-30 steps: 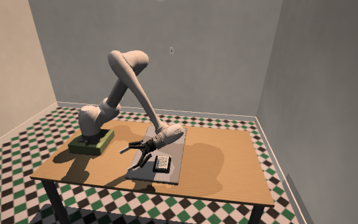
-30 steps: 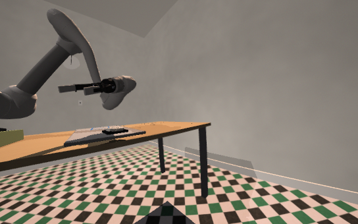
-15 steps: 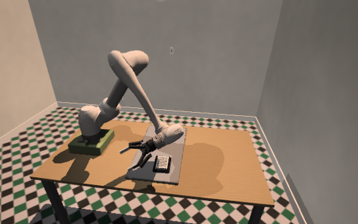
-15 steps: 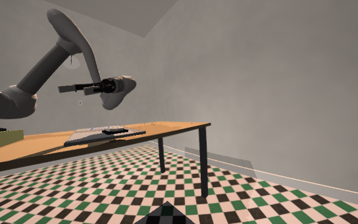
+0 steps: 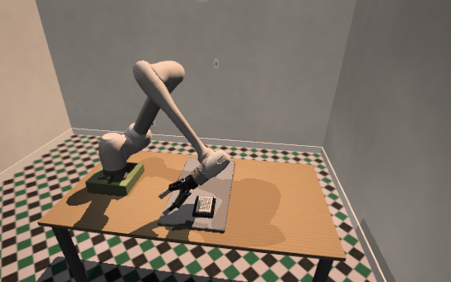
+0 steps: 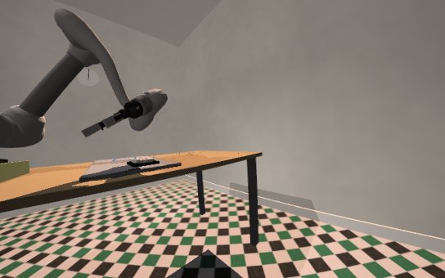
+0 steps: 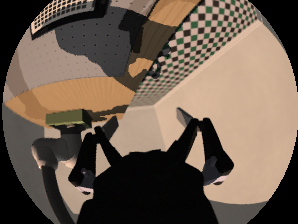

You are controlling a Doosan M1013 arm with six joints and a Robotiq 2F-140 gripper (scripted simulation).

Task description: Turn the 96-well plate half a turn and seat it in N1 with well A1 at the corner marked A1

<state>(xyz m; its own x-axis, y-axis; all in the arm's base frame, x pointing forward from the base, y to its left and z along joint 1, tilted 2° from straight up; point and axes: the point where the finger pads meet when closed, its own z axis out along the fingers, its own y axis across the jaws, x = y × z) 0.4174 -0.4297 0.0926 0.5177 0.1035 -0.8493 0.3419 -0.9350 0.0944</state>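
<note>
Now: hand 20 cm short of the white 96-well plate, 16 cm to the right of it and 14 cm above it. The rest, counted from my hand: black plate nest N1: 20 cm ahead, 16 cm to the left, 16 cm below.
</note>
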